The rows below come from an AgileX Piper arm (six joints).
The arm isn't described. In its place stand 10 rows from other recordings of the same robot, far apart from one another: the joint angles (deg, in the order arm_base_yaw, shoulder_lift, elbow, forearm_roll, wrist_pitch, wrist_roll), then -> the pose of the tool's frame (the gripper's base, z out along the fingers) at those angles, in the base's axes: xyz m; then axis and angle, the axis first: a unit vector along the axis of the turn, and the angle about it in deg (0 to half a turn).
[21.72, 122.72, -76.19, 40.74, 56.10, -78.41] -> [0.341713 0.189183 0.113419 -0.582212 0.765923 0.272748 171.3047]
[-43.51, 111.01, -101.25, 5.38, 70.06, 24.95] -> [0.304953 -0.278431 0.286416 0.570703 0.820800 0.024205 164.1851]
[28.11, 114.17, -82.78, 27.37, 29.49, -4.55] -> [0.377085 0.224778 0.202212 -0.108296 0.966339 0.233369 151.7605]
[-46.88, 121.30, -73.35, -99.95, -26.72, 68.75] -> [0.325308 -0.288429 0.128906 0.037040 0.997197 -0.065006 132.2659]
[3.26, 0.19, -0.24, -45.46, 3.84, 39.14] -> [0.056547 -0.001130 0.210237 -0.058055 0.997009 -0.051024 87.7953]
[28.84, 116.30, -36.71, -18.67, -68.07, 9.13] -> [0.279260 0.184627 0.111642 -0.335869 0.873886 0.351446 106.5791]
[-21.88, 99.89, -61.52, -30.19, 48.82, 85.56] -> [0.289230 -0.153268 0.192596 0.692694 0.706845 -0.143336 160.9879]
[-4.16, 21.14, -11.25, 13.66, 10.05, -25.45] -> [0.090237 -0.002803 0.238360 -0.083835 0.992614 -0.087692 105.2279]
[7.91, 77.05, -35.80, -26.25, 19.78, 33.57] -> [0.241845 0.019851 0.203407 0.031025 0.999133 -0.027770 143.3803]
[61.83, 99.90, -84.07, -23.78, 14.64, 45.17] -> [0.206230 0.365457 0.331799 -0.287305 0.885034 0.366292 128.8558]
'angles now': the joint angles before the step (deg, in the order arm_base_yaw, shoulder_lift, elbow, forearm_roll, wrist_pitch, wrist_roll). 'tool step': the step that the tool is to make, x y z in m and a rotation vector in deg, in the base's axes. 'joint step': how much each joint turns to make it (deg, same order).
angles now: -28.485 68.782 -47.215 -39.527 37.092 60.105
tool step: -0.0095 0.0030 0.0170 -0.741 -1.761 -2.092
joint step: 0.007 -2.825 -1.513 0.704 3.143 0.001
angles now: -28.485 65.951 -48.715 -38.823 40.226 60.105
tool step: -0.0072 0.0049 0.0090 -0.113 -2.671 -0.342
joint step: 0.009 -2.543 0.009 1.204 0.179 0.021
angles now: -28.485 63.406 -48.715 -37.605 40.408 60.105
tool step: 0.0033 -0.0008 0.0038 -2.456 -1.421 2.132
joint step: 0.000 -0.093 0.002 -1.818 -2.977 0.000
